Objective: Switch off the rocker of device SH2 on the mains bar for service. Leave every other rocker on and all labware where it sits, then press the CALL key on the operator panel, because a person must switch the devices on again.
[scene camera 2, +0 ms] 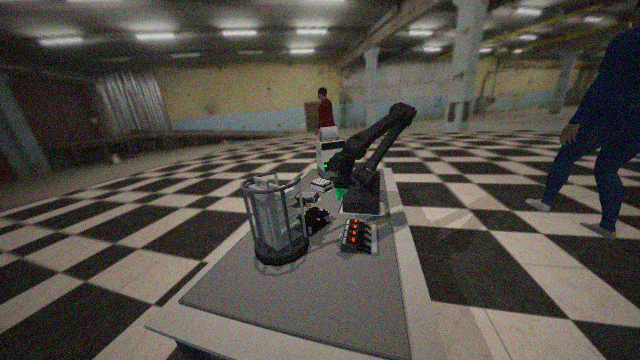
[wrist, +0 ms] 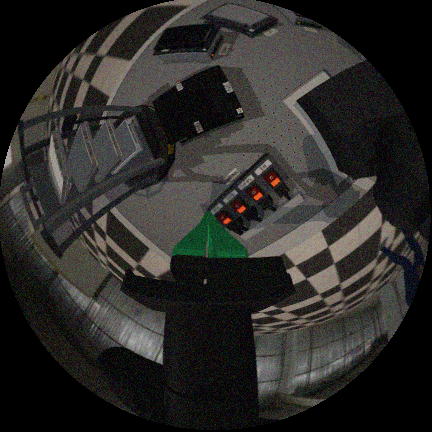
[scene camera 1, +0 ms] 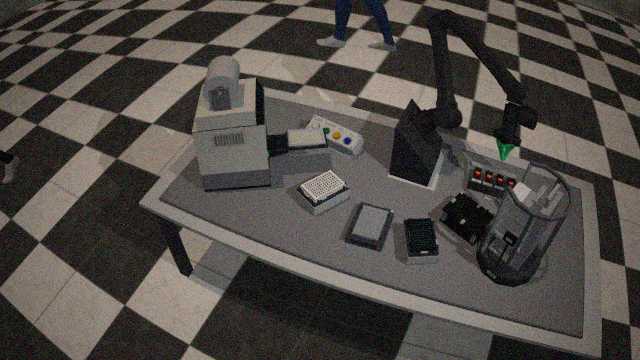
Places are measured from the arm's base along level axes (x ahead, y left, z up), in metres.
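Where they show: gripper, between the fingertips: (scene camera 2: 337,200) (wrist: 207,215) (scene camera 1: 502,160); arm's base, origin of its link: (scene camera 2: 367,183) (scene camera 1: 420,124).
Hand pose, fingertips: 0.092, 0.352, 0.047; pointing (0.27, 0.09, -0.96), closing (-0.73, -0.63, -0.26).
Observation:
Each offset is from my fingertips to the centre of the thing, as dx, dy, dz. "pt": to the spot under its first point.
The mains bar (scene camera 1: 482,188) (scene camera 2: 356,246) (wrist: 245,181) lies near the table edge beside the arm's base. Four rockers glow orange in scene camera 1 and the wrist view; the rocker labels are too blurred to tell which is SH2. My gripper (scene camera 1: 504,157) (scene camera 2: 340,198) (wrist: 207,215) is shut and empty, its green fingertips pointing down above the bar, apart from it. In the wrist view the tips overlap the bar's end by the leftmost rocker @(-0.076, +0.072, -0.150) (wrist: 226,220). The operator panel @(pt +0.030, -0.554, -0.142) (scene camera 1: 357,144) shows white, green, yellow and blue keys; which is CALL cannot be read.
A round caged carousel @(+0.241, +0.136, -0.021) (scene camera 1: 560,220) (scene camera 2: 257,235) (wrist: 70,116) stands close to the bar. A black device @(+0.164, -0.061, -0.159) (scene camera 1: 467,216) (wrist: 197,100) lies beside it. A dark rack @(+0.335, -0.184, -0.135) (scene camera 1: 421,235) (wrist: 186,39), grey plate @(+0.337, -0.360, -0.166) (scene camera 1: 370,223) (wrist: 240,16), white well plate @(+0.291, -0.558, -0.135) (scene camera 1: 324,185) and boxy instrument @(+0.312, -0.911, +0.031) (scene camera 1: 232,157) stand further along.

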